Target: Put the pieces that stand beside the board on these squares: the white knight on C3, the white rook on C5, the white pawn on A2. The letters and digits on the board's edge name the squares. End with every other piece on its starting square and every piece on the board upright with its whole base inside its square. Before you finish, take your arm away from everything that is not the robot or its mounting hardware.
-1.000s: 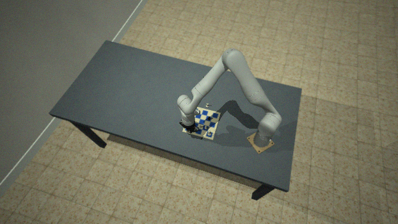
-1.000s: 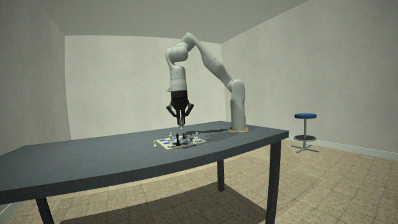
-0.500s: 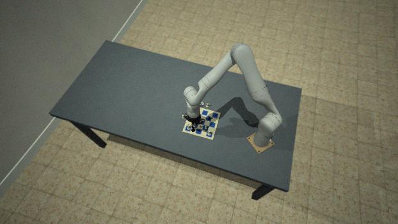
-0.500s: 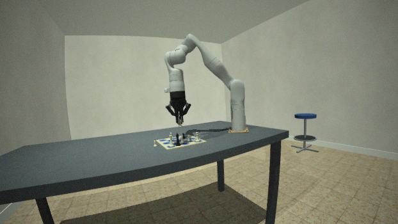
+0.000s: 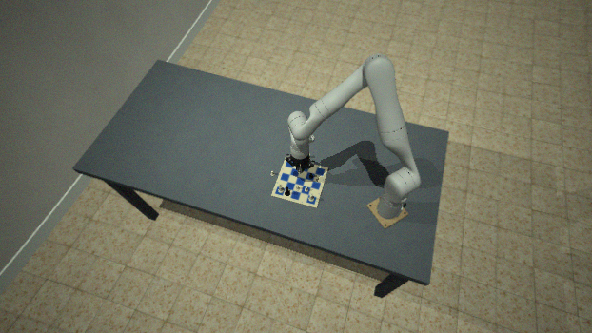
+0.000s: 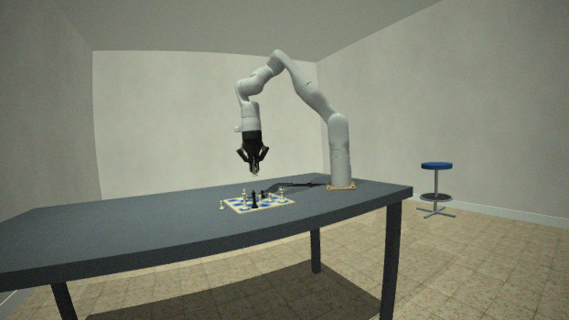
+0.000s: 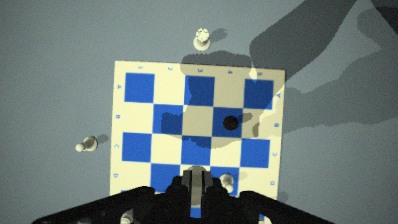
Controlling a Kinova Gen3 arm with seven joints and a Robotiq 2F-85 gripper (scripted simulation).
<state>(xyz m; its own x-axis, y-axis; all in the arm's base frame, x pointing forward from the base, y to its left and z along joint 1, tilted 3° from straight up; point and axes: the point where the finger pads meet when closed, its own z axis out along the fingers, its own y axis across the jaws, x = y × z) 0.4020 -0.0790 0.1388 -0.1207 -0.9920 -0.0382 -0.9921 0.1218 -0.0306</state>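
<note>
Now: hand 130 mm above the chessboard. From my hand the other things lie so: white king 100 mm below, 80 mm ahead, 60 mm to the left; then black pawn 120 mm below, 50 mm behind, 40 mm to the right; then white rook 140 mm to the right, 120 mm below, 20 mm behind.
</note>
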